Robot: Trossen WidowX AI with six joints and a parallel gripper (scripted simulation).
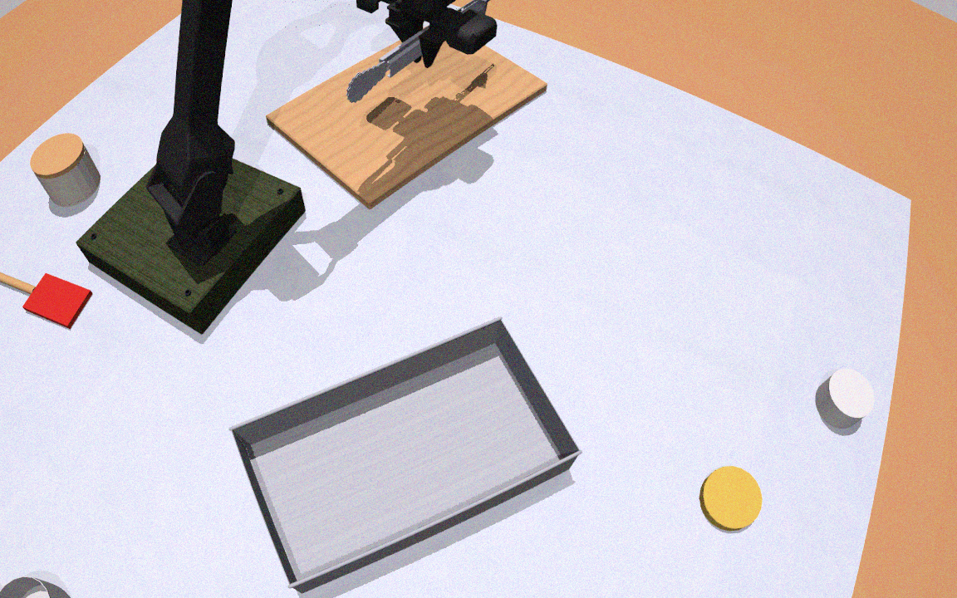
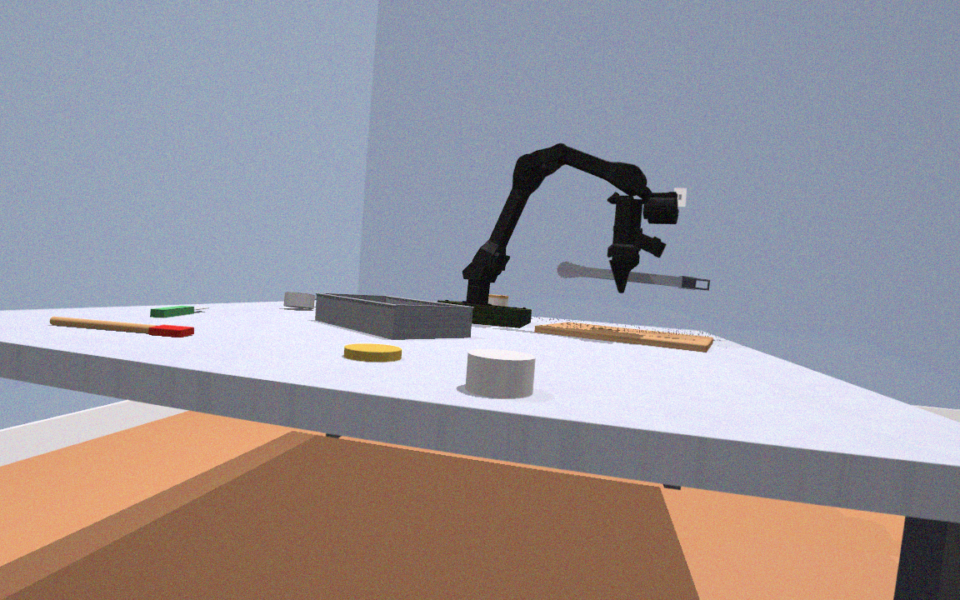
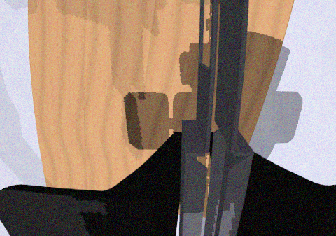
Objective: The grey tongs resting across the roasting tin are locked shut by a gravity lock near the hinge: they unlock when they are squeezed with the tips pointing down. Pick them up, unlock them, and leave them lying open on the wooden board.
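The wooden board is 40 mm behind my gripper tip, 20 mm to the left of it and 100 mm below it. From my gripper tip the other things lie so: white cylinder 680 mm ahead, 130 mm to the right, 90 mm below; then grey roasting tin 250 mm ahead, 440 mm to the right, 70 mm below; then red spatula 300 mm behind, 530 mm to the right, 100 mm below.
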